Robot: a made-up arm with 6 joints.
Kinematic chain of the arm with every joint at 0, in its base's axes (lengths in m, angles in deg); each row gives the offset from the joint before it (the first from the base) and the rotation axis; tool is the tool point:
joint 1: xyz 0 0 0.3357 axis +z
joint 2: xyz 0 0 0 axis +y
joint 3: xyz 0 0 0.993 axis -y
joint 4: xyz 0 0 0 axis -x
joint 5: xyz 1.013 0 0 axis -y
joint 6: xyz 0 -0.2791 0 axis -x
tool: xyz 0 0 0
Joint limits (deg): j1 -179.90..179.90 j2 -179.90..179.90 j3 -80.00..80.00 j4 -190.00..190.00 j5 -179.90..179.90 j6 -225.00..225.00
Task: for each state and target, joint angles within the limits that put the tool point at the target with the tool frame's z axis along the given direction. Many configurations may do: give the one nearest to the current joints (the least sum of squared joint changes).
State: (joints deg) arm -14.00 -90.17 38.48 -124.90 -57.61 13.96
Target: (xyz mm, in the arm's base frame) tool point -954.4 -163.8 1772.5 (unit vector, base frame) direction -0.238 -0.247 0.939
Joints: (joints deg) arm 16.39 -66.67 40.24 -113.68 -81.30 4.55
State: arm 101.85 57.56 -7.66 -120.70 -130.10 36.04
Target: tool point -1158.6 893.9 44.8 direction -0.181 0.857 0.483
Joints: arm 134.69 57.20 14.95 -134.31 -139.31 70.23
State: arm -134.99 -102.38 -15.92 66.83 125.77 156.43
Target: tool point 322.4 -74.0 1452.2 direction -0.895 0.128 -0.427
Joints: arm -178.02 -73.51 -35.37 107.75 105.22 116.88
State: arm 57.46 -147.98 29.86 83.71 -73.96 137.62
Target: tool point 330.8 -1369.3 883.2 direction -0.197 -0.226 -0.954
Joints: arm 99.58 -112.39 -9.10 69.40 -112.10 197.27
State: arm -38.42 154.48 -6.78 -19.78 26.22 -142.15
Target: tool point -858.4 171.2 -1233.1 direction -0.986 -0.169 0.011
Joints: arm -29.86 179.78 33.89 1.92 53.81 -141.53
